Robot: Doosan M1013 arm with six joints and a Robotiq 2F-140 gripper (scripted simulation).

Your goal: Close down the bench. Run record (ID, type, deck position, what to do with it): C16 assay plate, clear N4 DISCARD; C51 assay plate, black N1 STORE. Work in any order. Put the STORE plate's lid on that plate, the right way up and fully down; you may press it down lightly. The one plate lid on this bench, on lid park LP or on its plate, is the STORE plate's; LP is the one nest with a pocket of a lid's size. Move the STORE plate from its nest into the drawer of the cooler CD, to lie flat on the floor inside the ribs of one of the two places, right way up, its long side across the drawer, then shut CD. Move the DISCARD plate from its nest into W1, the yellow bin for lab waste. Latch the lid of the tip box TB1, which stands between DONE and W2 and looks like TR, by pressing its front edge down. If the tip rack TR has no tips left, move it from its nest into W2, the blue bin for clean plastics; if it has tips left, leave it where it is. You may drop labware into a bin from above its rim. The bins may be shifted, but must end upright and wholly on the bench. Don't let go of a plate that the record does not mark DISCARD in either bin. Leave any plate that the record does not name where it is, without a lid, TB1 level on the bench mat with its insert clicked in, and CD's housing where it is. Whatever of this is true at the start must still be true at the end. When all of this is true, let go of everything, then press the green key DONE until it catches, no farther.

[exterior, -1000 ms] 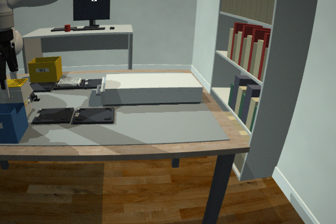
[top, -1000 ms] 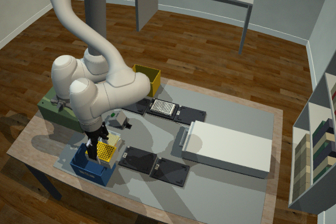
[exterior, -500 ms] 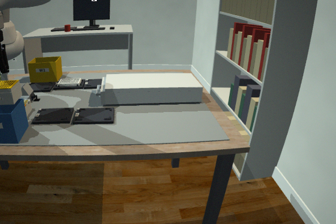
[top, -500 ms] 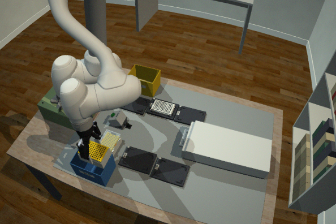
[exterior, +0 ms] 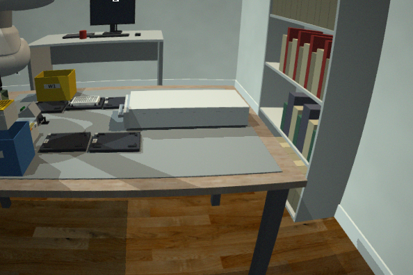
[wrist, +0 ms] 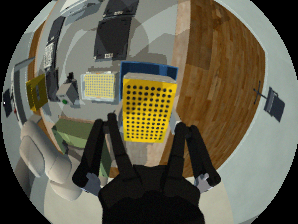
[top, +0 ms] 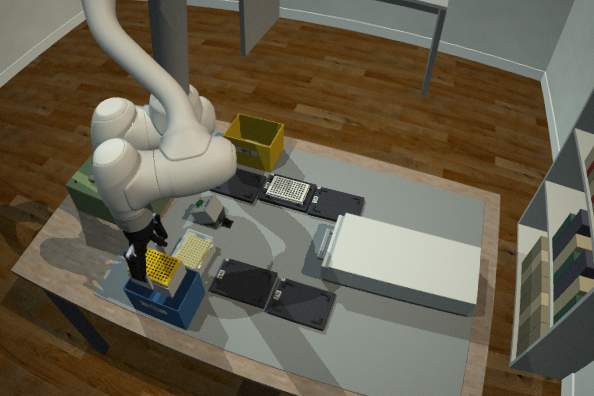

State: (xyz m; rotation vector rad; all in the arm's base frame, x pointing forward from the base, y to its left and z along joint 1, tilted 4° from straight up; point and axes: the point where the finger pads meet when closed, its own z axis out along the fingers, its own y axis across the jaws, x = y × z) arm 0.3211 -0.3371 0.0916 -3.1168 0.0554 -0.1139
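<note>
My gripper is now 10 mm past the tip rack TR, 10 mm to the left of it and 10 mm above it. The rest, counted from my hand: blue bin W2: 150 mm below; then lid park: 20 mm ahead, 490 mm to the left, 180 mm below; then green key DONE: 40 mm behind, 320 mm to the left, 120 mm below.
</note>
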